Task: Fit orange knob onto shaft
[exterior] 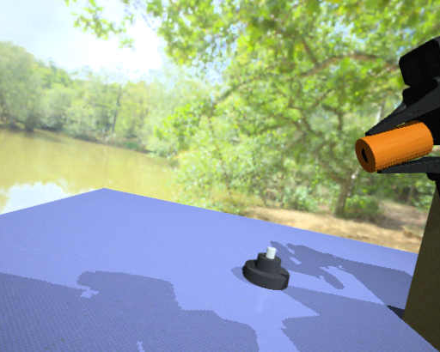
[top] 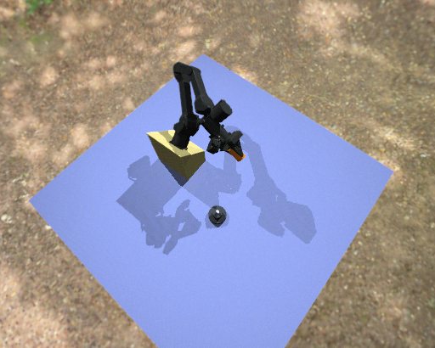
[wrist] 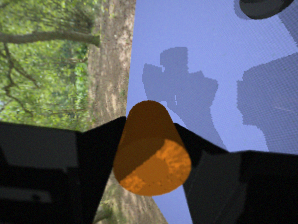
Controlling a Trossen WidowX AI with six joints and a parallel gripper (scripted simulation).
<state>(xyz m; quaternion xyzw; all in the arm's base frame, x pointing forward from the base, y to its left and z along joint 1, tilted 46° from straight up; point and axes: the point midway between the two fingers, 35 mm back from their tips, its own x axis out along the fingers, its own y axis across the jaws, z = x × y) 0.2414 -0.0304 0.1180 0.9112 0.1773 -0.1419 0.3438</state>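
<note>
The orange knob is 30 mm behind my gripper tip and 20 mm above it. Round my gripper tip: round pedestal: 10 mm ahead, 200 mm to the right, 210 mm below.
</note>
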